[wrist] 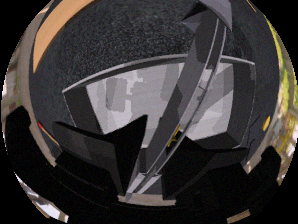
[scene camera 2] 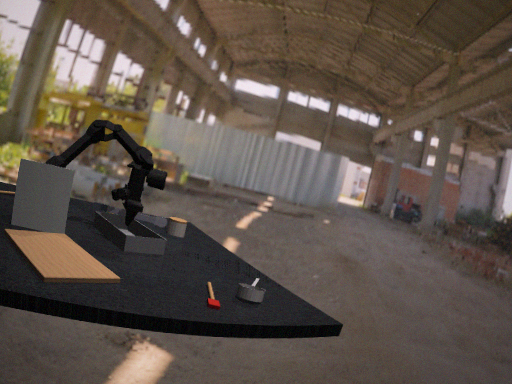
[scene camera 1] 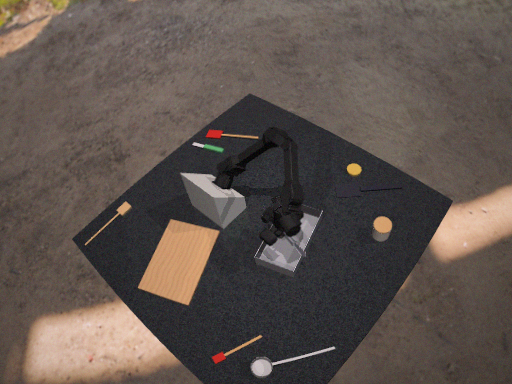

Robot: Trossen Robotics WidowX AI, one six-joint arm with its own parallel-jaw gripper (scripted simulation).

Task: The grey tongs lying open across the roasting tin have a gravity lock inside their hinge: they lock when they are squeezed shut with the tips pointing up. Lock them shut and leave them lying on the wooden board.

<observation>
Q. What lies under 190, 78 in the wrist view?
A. A thin grey arm.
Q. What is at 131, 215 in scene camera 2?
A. The gripper.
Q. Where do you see a tin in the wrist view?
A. At 101, 103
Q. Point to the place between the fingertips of the gripper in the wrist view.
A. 153, 119
</observation>
